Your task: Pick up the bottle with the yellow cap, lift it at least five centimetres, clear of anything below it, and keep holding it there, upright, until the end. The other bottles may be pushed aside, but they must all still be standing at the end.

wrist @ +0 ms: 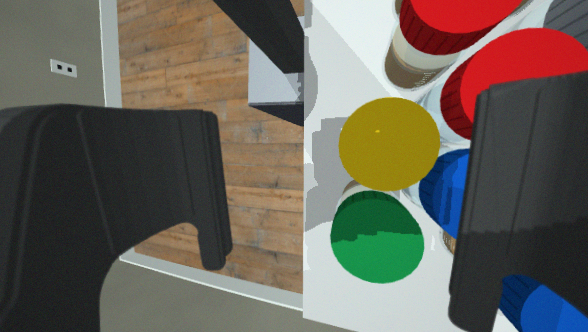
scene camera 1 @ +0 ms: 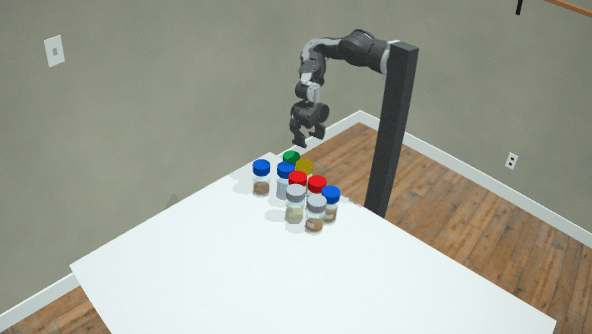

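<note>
The bottle with the yellow cap (scene camera 1: 304,166) (wrist: 389,144) stands upright at the back of the cluster, its cap in shadow. Its body is mostly hidden. A green-capped bottle (scene camera 1: 291,158) (wrist: 377,240), a blue-capped one (scene camera 1: 285,170) (wrist: 445,192) and a red-capped one (scene camera 1: 297,178) (wrist: 525,55) stand close around it. My gripper (scene camera 1: 310,141) (wrist: 321,194) is partly open and empty, above the back of the cluster. In the wrist view the yellow cap appears between the fingers, nearer the right finger, which covers parts of the red and blue caps.
Another red-capped bottle (scene camera 1: 317,183) (wrist: 460,17), two grey-capped bottles (scene camera 1: 295,193) (scene camera 1: 316,203) and a blue-capped one (scene camera 1: 330,194) stand in front. Another blue-capped bottle (scene camera 1: 261,168) (wrist: 552,305) stands at the left. The white table (scene camera 1: 225,265) (wrist: 320,280) ends close behind the cluster. The dark post (scene camera 1: 392,125) rises beyond.
</note>
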